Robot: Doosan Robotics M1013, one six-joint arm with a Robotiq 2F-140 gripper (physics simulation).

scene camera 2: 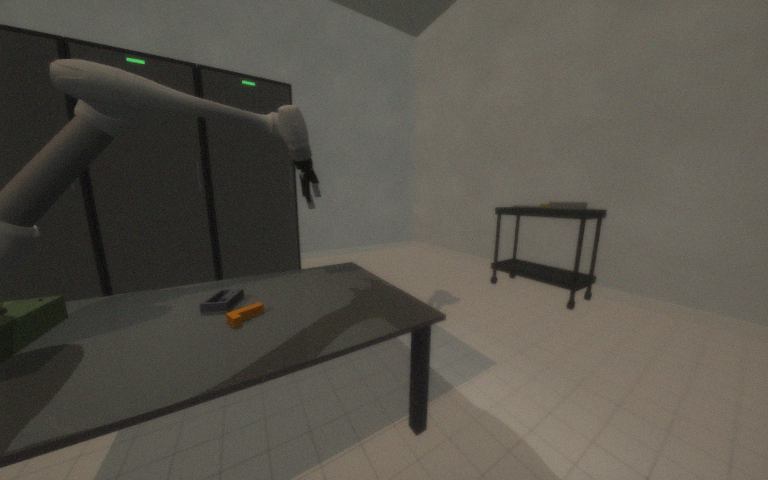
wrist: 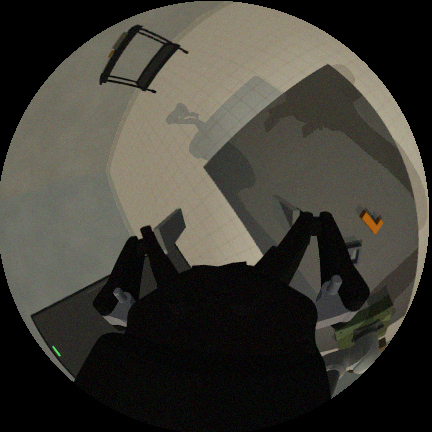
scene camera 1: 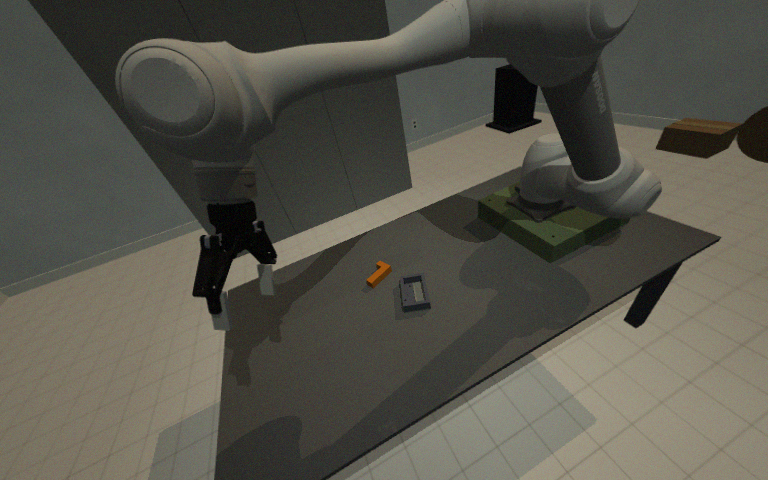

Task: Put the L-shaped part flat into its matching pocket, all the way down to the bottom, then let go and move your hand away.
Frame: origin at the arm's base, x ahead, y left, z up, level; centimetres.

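Seen in the pictures: gripper, fingertip midpoint: (scene camera 2: 315, 202) (wrist: 226, 211) (scene camera 1: 248, 309); arm's base, link origin: (wrist: 364, 331) (scene camera 1: 539, 204).
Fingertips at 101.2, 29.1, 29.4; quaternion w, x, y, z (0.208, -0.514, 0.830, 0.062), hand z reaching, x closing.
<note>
Offsets run from my fingertips to a thing's middle, as dx, dy, dz. Level surfaces: height alone.
The orange L-shaped part {-30.5, -34.5, -36.9} (scene camera 1: 378, 275) (scene camera 2: 244, 314) (wrist: 372, 223) lies on the table beside the pocket block. The dark grey block {-39.7, -18.4, -36.6} (scene camera 1: 404, 302) (scene camera 2: 211, 307) with the recessed pocket sits close to it on the table; in the wrist view the block (wrist: 355, 244) is partly hidden behind a gripper finger. My gripper (scene camera 1: 243, 297) (scene camera 2: 314, 196) (wrist: 226, 211) is open and empty. It hangs high, at the end of the table away from the robot's base, well apart from the part and the block.
The grey table {dz -38.4} (scene camera 1: 339, 362) (scene camera 2: 169, 339) (wrist: 320, 165) carries the green base plate (scene camera 1: 552, 249) (scene camera 2: 39, 321) under the arm. Tall dark cabinets (scene camera 1: 345, 124) (scene camera 2: 147, 169) stand behind the table. A black cart (scene camera 2: 543, 212) (wrist: 158, 66) stands off on the floor.
</note>
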